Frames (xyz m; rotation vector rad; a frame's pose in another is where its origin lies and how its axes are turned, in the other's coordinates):
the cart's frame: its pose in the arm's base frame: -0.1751 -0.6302 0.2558 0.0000 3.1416 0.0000
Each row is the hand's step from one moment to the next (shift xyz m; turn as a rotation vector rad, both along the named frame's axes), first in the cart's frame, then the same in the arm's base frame.
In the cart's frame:
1: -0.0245 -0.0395 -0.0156 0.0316 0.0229 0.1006
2: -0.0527 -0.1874 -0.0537 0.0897 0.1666 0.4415
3: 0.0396 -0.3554 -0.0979 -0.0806 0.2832 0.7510
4: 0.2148 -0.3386 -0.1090 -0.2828 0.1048 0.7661
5: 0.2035 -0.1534 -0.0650 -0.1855 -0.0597 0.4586
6: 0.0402 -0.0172 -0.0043 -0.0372 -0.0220 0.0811
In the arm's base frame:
1: 0.0245 -0.0395 0.0156 -0.0316 0.0229 -0.1006
2: 0.0527 -0.1874 0.0537 -0.0897 0.1666 -0.4415
3: -0.0396 -0.3554 0.0979 0.0806 0.2832 -0.7510
4: -0.2148 -0.3386 0.1090 0.2828 0.1048 -0.7661
5: -0.2035 -0.1534 0.0650 0.1855 -0.0597 -0.4586
6: -0.0402 -0.0172 0.0043 0.0372 -0.0220 -0.0811

